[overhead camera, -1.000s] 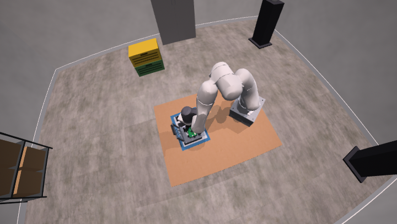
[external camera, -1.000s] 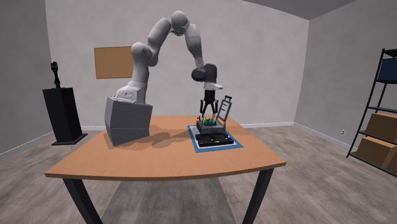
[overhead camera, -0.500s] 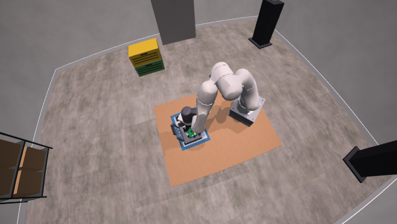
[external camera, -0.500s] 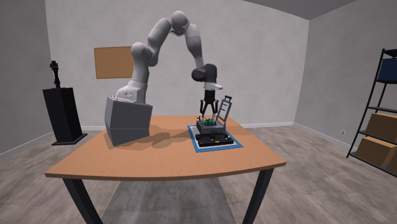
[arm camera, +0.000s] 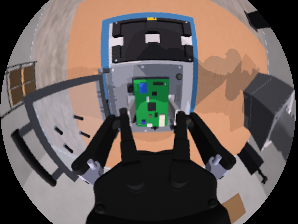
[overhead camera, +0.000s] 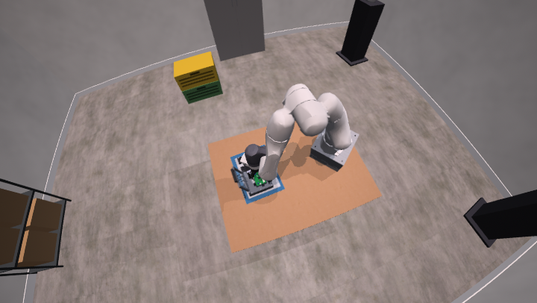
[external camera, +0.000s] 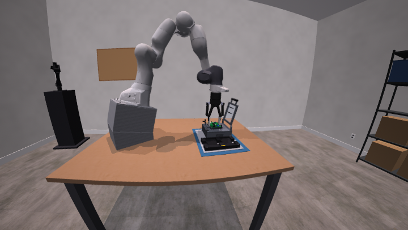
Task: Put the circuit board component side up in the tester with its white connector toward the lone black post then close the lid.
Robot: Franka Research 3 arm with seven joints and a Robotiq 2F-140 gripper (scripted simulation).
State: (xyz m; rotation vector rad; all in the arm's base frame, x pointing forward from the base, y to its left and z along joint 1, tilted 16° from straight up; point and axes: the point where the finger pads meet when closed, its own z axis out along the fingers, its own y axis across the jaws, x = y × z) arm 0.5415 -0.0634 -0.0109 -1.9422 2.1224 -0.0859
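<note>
Right now the green circuit board is 2 cm below my hand. Round my hand: tester lid: 12 cm ahead, 8 cm above, 1 cm to the right.
</note>
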